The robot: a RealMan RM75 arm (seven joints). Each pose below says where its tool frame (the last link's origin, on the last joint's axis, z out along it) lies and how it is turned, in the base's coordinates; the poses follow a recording.
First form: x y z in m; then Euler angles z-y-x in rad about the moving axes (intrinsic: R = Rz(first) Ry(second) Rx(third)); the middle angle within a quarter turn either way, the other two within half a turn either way.
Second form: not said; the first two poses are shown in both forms.
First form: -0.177 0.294 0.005 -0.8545 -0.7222 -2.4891
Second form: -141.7 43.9 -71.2 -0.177 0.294 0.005
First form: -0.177 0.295 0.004 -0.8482 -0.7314 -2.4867
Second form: -141.7 43.0 -71.8 -0.177 0.295 0.004
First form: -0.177 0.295 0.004 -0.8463 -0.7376 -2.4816
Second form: -141.5 42.5 -72.2 -0.177 0.295 0.004
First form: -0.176 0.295 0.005 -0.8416 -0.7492 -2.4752
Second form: -141.2 41.5 -73.0 -0.176 0.295 0.005
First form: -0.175 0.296 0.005 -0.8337 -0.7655 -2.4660
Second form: -140.9 40.0 -74.0 -0.175 0.296 0.005
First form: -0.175 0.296 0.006 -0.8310 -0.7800 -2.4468
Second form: -140.1 38.4 -75.0 -0.175 0.296 0.006
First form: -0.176 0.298 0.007 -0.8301 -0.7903 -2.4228
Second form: -139.0 36.9 -75.8 -0.176 0.298 0.007
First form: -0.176 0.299 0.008 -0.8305 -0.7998 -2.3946
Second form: -137.7 35.3 -76.4 -0.176 0.299 0.008
